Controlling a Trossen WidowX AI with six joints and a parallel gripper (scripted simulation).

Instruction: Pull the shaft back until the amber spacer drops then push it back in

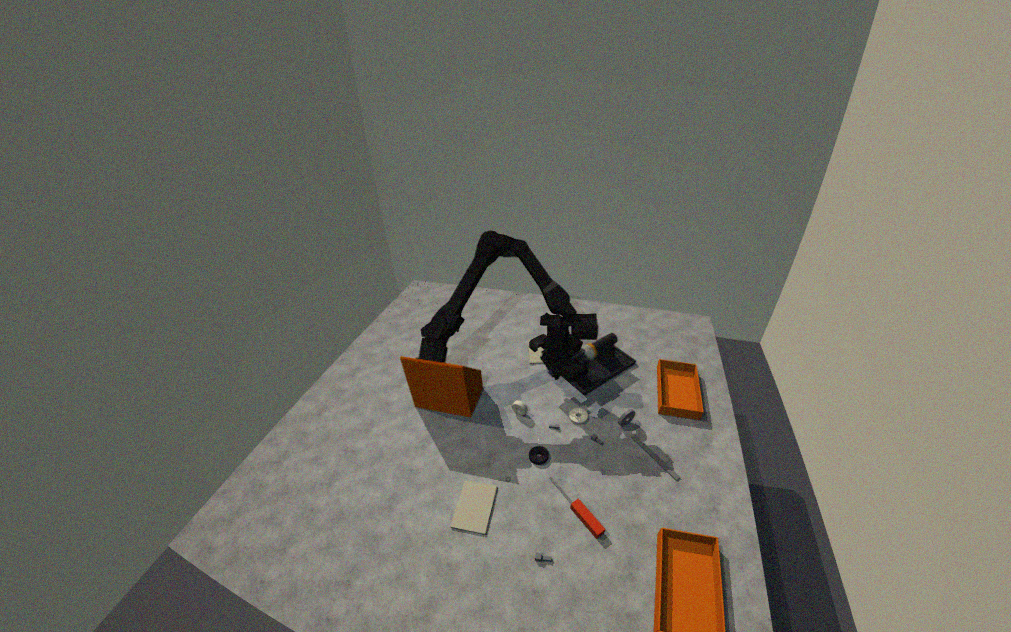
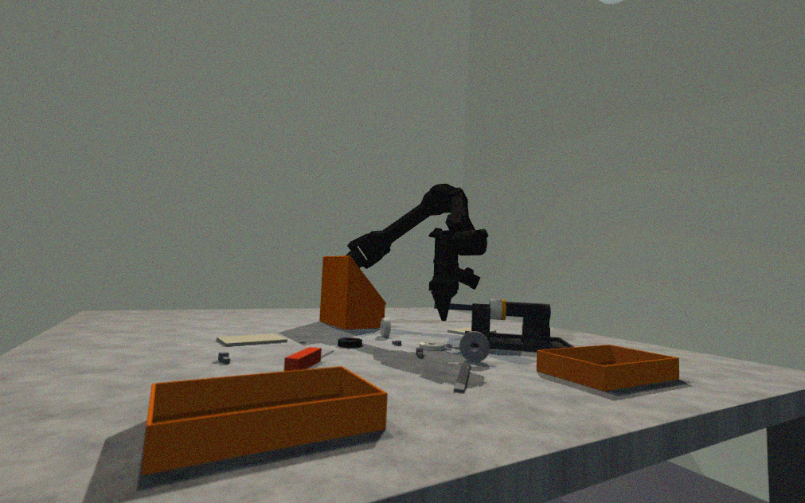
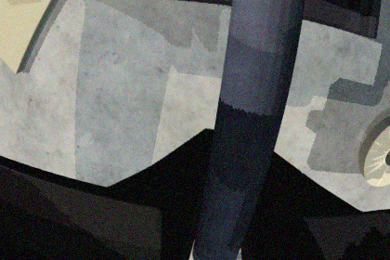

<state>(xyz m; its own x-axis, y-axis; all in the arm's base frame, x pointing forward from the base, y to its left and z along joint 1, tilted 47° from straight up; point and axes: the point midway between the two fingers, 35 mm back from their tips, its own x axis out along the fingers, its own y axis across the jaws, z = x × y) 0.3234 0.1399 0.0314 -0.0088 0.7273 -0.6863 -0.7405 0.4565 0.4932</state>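
Right now the dark shaft is 40 mm ahead of my gripper tip, 50 mm to the left of it and 30 mm above it. Also, from my gripper tip: amber spacer: 90 mm ahead, 100 mm to the left, 30 mm above; white spacer: 80 mm ahead, 90 mm to the left, 30 mm above; white ring: 80 mm ahead, 100 mm to the right, 40 mm below.
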